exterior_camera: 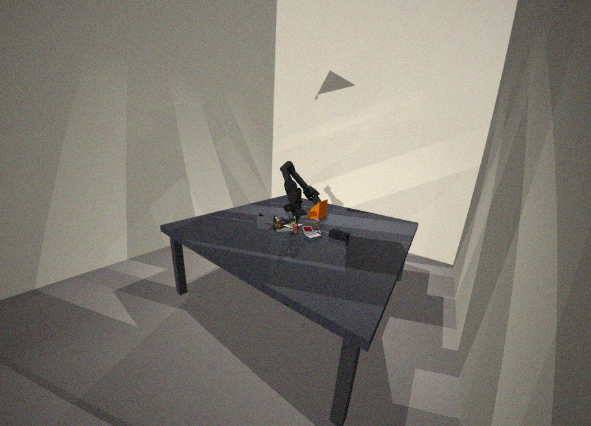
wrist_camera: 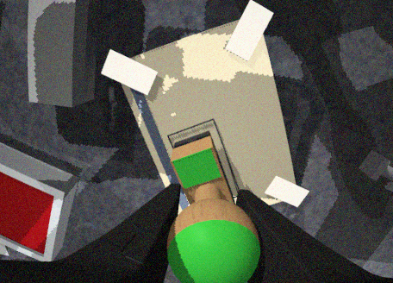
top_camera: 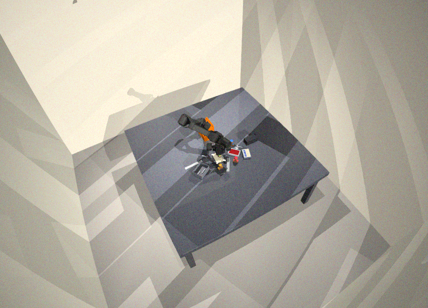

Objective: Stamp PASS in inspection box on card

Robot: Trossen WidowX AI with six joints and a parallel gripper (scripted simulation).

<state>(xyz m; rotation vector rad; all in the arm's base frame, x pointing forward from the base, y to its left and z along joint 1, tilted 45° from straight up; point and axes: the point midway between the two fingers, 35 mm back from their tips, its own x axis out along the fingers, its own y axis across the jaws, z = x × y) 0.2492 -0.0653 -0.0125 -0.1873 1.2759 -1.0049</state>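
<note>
My gripper tip is now right at the green-topped PASS stamp. From my gripper tip the other things lie so: grey bar: 12 cm ahead, 2 cm below, 1 cm to the left; red ink pad: 12 cm to the left, 4 cm ahead, 2 cm below; cream card: 3 cm below, 1 cm to the right, 1 cm ahead.
</note>
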